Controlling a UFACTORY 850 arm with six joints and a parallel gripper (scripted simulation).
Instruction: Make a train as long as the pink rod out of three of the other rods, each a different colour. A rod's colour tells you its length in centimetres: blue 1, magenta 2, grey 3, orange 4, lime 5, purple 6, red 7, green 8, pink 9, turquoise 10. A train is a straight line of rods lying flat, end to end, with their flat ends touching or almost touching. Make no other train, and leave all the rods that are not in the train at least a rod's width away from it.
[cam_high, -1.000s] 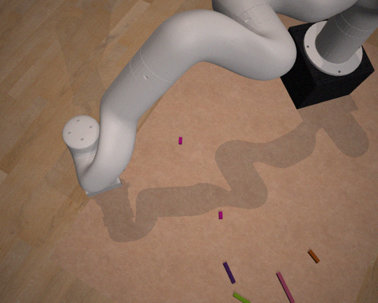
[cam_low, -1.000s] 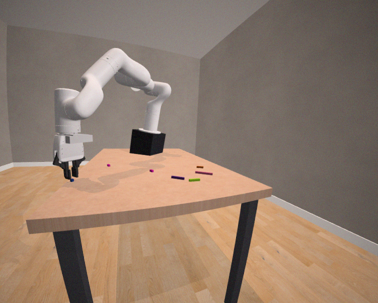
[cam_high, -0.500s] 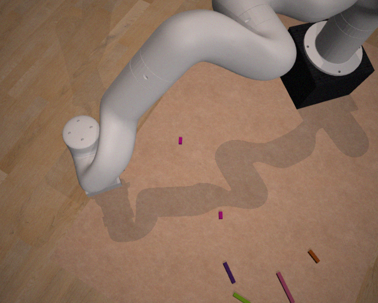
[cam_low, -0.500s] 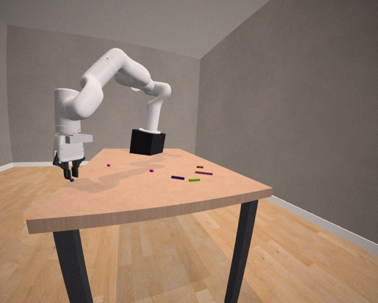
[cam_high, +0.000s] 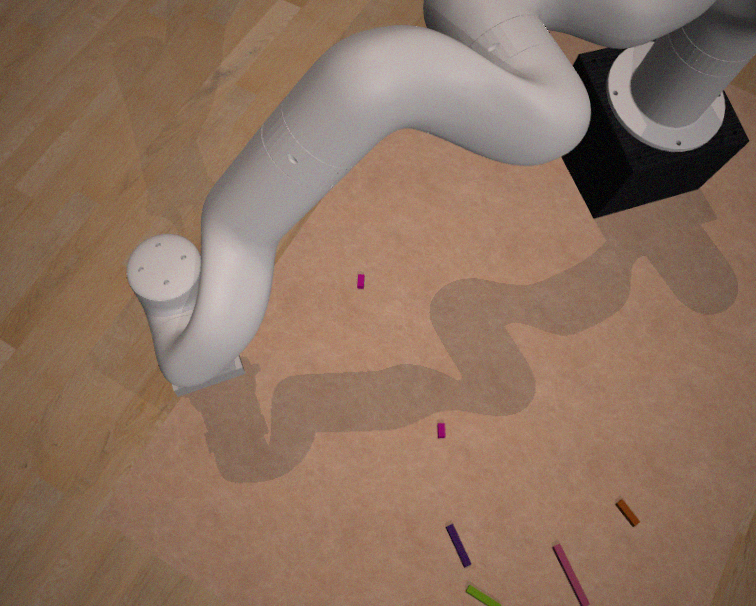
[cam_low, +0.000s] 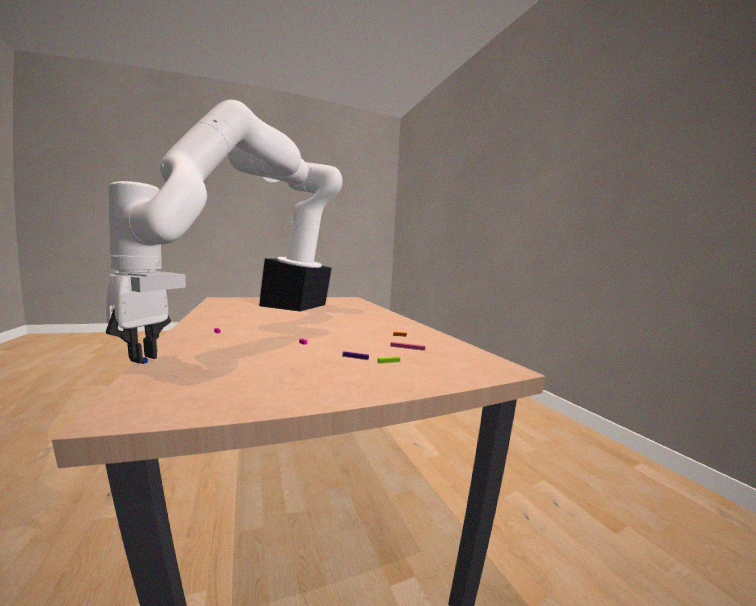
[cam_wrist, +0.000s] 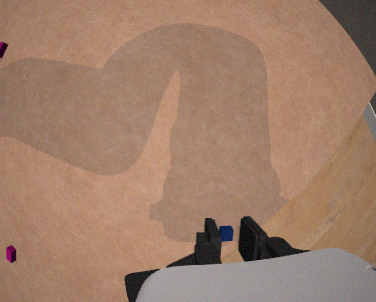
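Now: hand 2 cm above the blue rod. The rest, counted from my hand: lime rod 1 cm behind, 50 cm to the left, 2 cm below; purple rod 4 cm behind, 43 cm to the left, 2 cm below; pink rod 11 cm behind, 58 cm to the left, 2 cm below.
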